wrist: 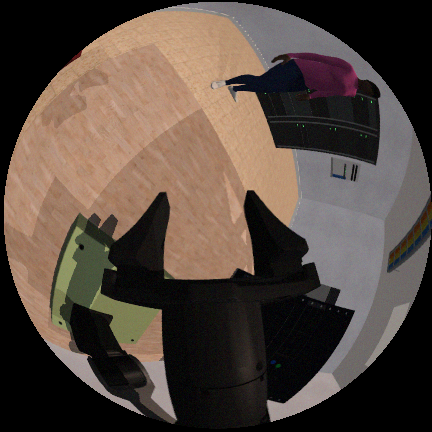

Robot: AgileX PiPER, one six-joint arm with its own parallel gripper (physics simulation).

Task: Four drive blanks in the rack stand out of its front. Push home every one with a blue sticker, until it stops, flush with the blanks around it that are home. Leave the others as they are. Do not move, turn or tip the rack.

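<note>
The black rack (312,337) is at the lower right of the wrist view, partly hidden behind my gripper's body. A row of small light dots runs along its upper edge. A small blue spot (273,362) and a small green spot (278,366) show low on it. Its surface is very dark, so I cannot tell which drive blanks stand out or which carry blue stickers. My gripper (206,198) is open, with nothing between its fingers. Its fingertips are apart from the rack and point away from it, over the wooden surface.
A green plate (122,317) with dark arm parts (92,327) over it is at the lower left. A wooden surface (135,165) spreads across the left and middle. Farther off are dark cabinets (325,132), a person in a pink top (327,75) and grey walls.
</note>
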